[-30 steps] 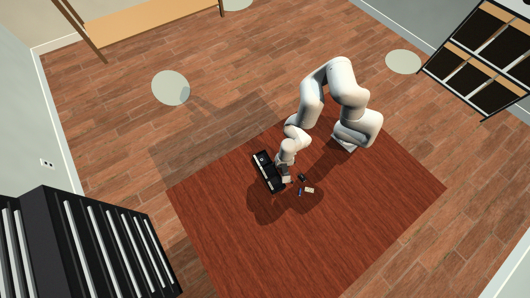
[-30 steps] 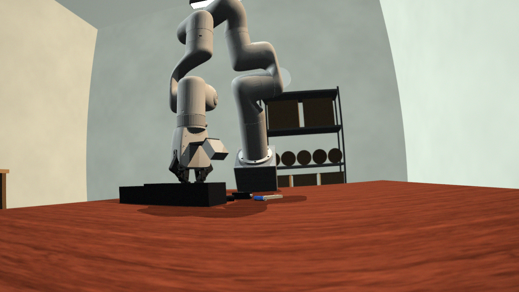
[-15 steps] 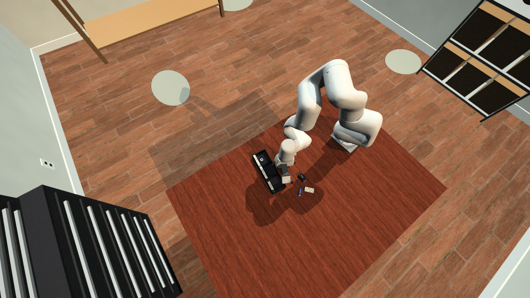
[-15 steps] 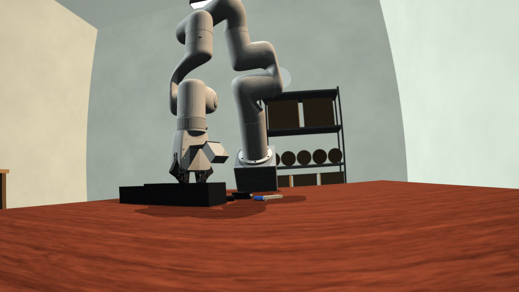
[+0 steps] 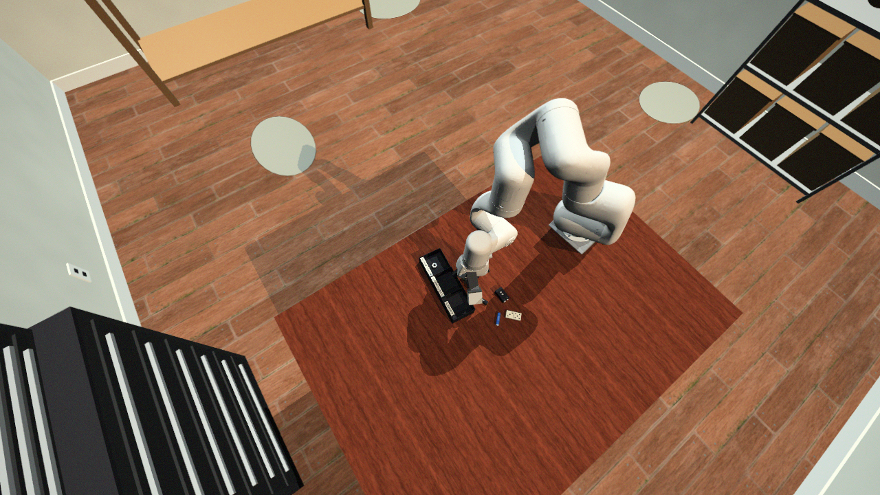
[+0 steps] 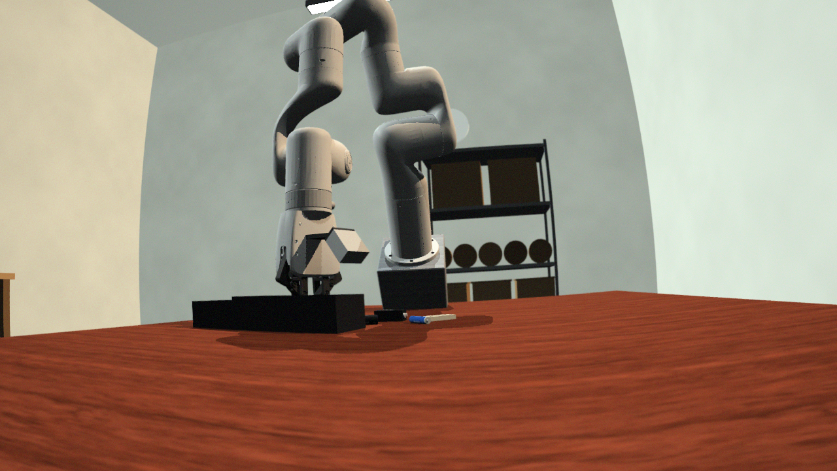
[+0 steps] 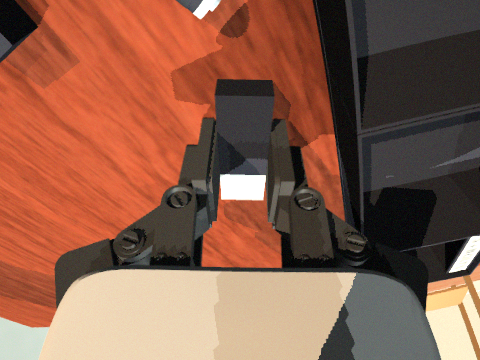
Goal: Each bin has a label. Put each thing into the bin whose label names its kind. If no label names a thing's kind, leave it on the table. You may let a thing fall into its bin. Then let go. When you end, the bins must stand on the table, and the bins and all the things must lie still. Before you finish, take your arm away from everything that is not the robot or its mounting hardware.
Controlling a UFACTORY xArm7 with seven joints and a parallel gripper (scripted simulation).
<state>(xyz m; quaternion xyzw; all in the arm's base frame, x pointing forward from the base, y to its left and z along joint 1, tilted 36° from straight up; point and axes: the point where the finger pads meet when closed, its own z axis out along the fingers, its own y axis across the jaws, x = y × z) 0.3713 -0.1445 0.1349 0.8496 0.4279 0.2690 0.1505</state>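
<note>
Now: the black bin row 8 cm ahead of my hand and 4 cm to the right of it. From my hand the other things lie so: nut (6 cm ahead, 12 cm to the right, 1 cm below); black cylindrical battery (3 cm ahead, 8 cm to the left, 2 cm below); black boxy battery (4 cm behind, 13 cm to the left, 1 cm below).
</note>
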